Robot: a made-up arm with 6 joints. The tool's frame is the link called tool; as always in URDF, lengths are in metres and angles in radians. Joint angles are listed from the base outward. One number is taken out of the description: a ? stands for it. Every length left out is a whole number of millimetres.
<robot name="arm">
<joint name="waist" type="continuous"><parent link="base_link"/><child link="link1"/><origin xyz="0.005 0.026 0.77" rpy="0 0 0"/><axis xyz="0 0 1"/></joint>
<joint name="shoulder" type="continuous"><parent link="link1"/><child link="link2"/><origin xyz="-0.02 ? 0" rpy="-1.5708 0 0"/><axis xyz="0 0 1"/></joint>
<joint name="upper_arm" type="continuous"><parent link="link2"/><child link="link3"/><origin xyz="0.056 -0.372 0" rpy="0 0 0"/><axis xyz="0 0 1"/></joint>
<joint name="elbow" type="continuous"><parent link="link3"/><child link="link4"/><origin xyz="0.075 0.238 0" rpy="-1.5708 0 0"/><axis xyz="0 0 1"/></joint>
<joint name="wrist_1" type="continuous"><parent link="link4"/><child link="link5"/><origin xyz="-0.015 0.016 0" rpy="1.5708 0 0"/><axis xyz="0 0 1"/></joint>
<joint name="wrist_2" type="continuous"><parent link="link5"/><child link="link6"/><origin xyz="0.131 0.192 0" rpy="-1.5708 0 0"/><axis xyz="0 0 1"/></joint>
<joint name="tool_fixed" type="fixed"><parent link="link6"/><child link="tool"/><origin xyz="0.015 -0.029 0" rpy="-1.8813 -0.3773 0.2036"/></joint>
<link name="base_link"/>
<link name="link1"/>
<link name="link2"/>
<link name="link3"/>
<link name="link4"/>
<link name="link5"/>
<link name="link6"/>
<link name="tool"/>
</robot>
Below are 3 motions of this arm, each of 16 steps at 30 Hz.
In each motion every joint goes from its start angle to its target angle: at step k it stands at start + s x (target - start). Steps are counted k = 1, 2, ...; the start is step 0. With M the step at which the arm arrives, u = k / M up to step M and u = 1 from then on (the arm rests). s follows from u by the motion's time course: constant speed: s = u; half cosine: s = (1 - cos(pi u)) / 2; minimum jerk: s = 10 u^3 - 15 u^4 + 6 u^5.
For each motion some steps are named. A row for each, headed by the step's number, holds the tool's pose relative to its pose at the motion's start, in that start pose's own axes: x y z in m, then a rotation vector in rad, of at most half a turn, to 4 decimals.
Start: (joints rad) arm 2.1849 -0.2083 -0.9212 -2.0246 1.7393 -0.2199
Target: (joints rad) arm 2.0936 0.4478 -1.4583 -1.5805 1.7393 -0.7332
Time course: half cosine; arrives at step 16
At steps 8, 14, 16:
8: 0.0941 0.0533 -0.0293 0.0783 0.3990 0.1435
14: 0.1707 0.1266 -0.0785 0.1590 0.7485 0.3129
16: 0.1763 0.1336 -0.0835 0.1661 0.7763 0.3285

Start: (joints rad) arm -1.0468 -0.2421 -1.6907 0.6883 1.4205 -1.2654
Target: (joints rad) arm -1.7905 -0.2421 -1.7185 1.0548 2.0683 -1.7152
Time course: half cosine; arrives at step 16
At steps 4, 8, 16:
4: -0.0227 0.0029 -0.0005 0.0272 0.0022 -0.0047
8: -0.0689 0.0179 -0.0099 0.0808 0.0134 0.0247
16: -0.1126 0.0519 -0.0361 0.1027 0.0543 0.1394

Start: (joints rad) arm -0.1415 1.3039 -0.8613 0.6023 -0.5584 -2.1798
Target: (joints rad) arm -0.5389 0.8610 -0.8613 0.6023 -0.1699 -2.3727
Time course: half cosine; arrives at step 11
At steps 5, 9, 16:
5: -0.0836 0.0052 0.0135 0.0581 -0.1356 0.0370
9: -0.1860 0.0230 0.0087 0.0893 -0.2866 0.0759
16: -0.2026 0.0273 0.0059 0.0909 -0.3101 0.0813

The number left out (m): -0.067
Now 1 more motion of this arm.
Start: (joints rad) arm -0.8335 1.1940 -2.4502 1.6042 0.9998 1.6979
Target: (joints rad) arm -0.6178 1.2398 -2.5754 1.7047 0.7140 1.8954
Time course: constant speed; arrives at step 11
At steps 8, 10, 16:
8: 0.0307 -0.0766 0.0198 0.0730 -0.0794 -0.0975
10: 0.0398 -0.0946 0.0272 0.0904 -0.1034 -0.1238
16: 0.0446 -0.1033 0.0312 0.0990 -0.1160 -0.1372

